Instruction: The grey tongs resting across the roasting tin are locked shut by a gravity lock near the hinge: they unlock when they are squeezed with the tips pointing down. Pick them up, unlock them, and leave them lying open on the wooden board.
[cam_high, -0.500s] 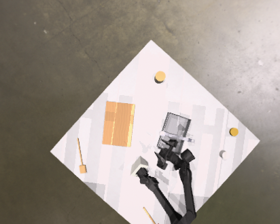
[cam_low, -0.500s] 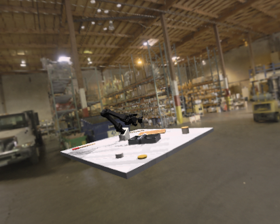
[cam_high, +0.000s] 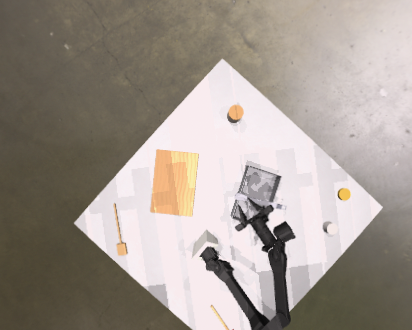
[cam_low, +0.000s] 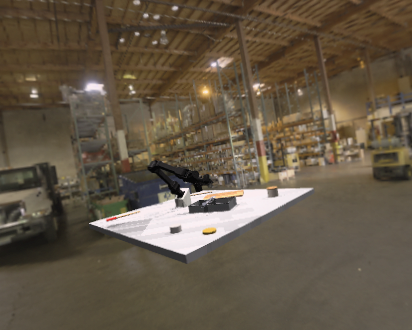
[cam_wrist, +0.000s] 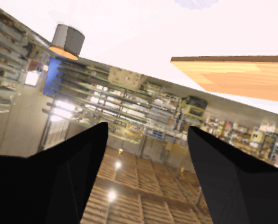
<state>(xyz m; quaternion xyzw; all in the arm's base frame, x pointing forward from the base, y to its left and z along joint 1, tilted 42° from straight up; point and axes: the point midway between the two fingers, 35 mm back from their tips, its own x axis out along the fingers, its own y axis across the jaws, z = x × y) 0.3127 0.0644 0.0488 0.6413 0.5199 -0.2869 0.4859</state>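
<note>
Right now my gripper tip is 140 mm above the roasting tin, 80 mm to the left of it and 60 mm short of it. Round my gripper tip: red-handled tool 650 mm behind, 460 mm to the right, 160 mm below; then wooden board 310 mm to the left, 170 mm behind, 160 mm below.
</note>
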